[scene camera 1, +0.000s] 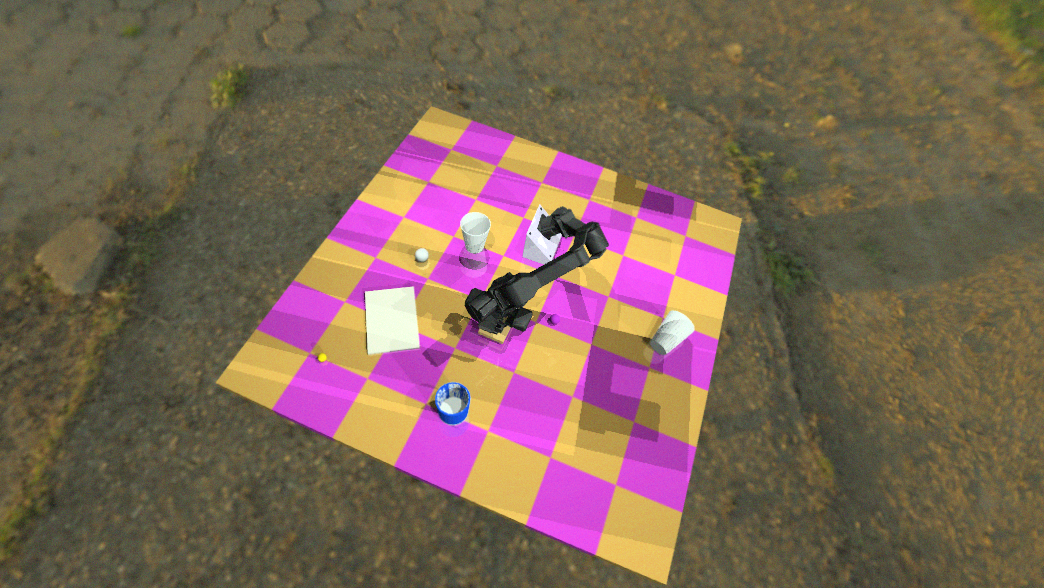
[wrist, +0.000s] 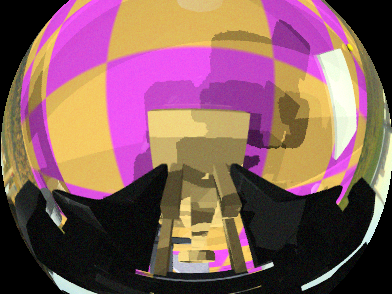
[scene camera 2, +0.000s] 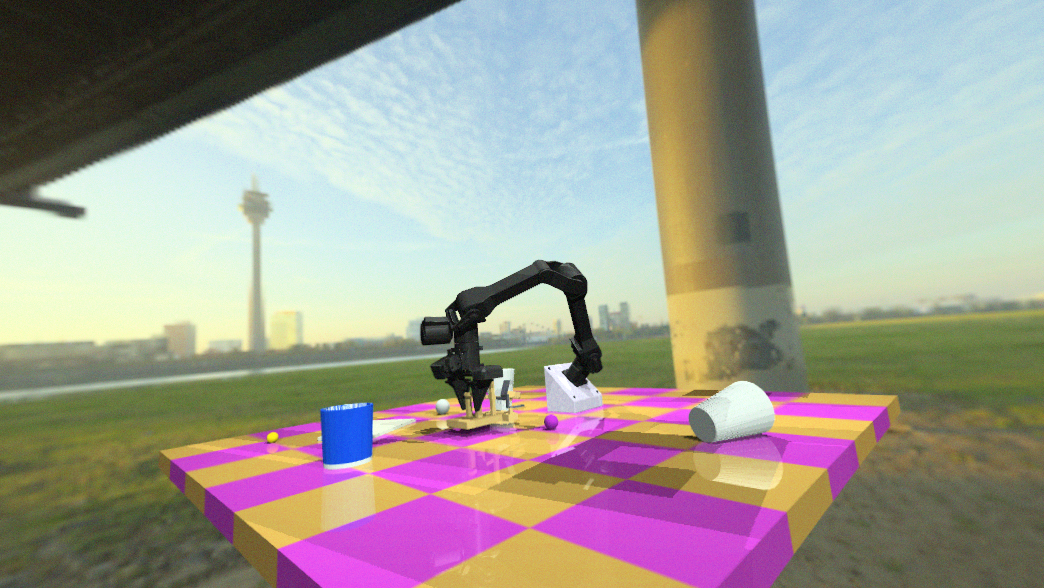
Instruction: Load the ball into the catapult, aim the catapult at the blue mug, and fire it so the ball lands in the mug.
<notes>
In view: the gripper [scene camera 2: 470, 410], a wooden catapult [scene camera 2: 471, 420], a blue mug [scene camera 2: 346, 430], a white cup [scene camera 1: 475, 226], a white slab [scene camera 1: 391, 320] and a white cup [scene camera 2: 741, 409].
The wooden catapult shows as well in the wrist view [wrist: 199, 146]. The white slab shows as well in the wrist view [wrist: 333, 64]. The gripper also shows in scene camera 1 [scene camera 1: 496, 323] and in the wrist view [wrist: 199, 169]. The wrist view does not show the blue mug: it is out of frame.
</notes>
